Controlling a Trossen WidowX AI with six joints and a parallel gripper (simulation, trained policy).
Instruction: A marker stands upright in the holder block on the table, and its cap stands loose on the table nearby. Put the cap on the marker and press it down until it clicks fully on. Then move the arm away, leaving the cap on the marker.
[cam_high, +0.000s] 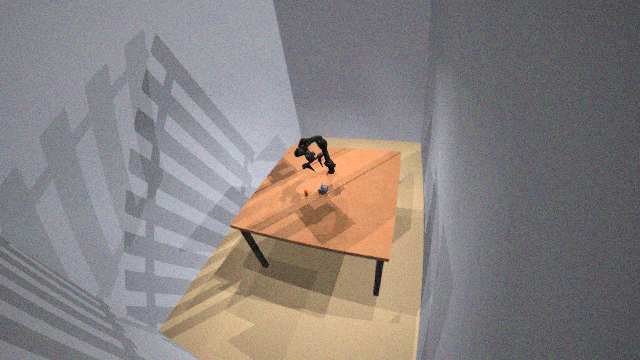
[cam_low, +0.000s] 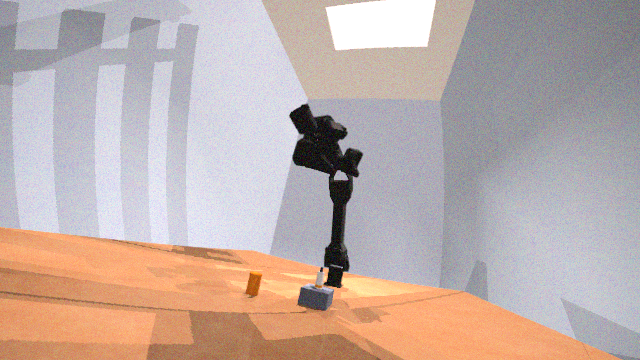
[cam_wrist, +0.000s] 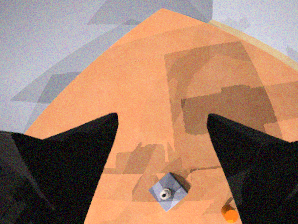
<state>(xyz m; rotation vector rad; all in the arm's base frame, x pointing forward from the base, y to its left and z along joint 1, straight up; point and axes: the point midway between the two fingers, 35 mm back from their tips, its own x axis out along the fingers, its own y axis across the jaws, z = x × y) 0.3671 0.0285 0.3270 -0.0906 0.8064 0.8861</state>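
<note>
The orange cap is 28 cm below my gripper tip, 18 cm to the right of it and 2 cm behind it. The rest, counted from my gripper tip: grey holder block (29 cm below, 9 cm behind, 4 cm to the right).
</note>
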